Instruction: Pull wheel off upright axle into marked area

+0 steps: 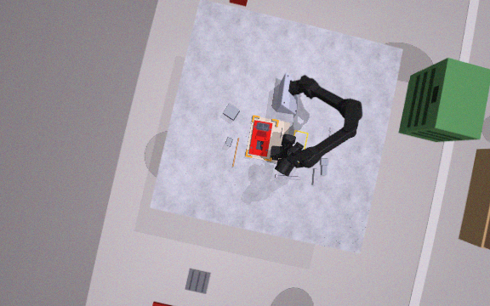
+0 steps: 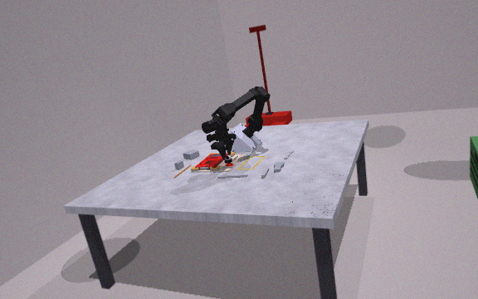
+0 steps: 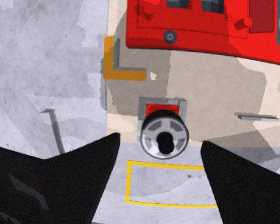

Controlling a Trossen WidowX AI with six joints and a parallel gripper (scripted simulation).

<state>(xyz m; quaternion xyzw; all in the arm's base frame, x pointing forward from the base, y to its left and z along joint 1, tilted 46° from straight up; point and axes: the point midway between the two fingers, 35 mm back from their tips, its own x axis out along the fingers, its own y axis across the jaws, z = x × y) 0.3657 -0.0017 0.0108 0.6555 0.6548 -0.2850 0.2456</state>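
Now: the wheel 20 mm below my gripper tip. Also, from my gripper tip: black axle 20 mm below, 10 mm to the left.
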